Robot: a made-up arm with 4 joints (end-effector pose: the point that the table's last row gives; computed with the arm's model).
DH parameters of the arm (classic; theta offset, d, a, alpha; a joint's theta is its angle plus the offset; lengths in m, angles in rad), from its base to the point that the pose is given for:
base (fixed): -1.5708 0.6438 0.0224 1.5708
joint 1: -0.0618 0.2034 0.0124 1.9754
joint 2: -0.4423 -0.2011 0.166 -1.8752
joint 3: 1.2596 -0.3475 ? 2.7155
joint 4: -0.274 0 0.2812 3.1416
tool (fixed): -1.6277 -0.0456 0 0
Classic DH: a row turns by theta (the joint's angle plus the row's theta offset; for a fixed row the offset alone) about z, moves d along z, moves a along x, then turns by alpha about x.
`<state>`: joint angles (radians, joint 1 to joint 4).
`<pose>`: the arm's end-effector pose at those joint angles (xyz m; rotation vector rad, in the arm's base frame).
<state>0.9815 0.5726 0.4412 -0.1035</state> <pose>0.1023 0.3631 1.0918 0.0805 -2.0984 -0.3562</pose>
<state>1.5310 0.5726 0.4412 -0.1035</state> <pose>0.1023 0.5403 0.8245 -0.2436 -2.1250 0.2274</pose>
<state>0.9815 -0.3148 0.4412 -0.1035</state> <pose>0.0086 0.5948 0.7214 0.2365 -1.4061 0.2602</pose>
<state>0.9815 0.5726 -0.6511 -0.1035</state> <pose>0.0652 0.0543 1.3287 0.8739 -1.6576 -1.3284</pose>
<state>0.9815 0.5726 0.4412 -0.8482</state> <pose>0.1934 0.3187 0.9140 -0.6825 -1.9666 0.0966</pose>
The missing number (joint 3, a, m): 0.1073
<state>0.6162 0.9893 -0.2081 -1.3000</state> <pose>0.1199 -0.0672 1.1544 -0.4283 -1.7943 -0.8874</pose>
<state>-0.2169 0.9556 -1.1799 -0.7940</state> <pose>-0.0568 -0.7126 0.8147 1.3619 -0.6776 -2.4685</pose>
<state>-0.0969 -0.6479 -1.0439 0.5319</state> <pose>0.3577 -0.0417 0.9859 1.3947 0.4334 -1.8043</pose>
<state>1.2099 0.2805 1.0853 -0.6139</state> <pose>0.1567 0.3411 0.5611 -0.8979 -1.7956 1.0552</pose>
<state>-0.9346 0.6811 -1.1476 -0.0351</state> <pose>0.0025 -0.5952 0.2612 -1.3546 -0.7111 2.1339</pose>
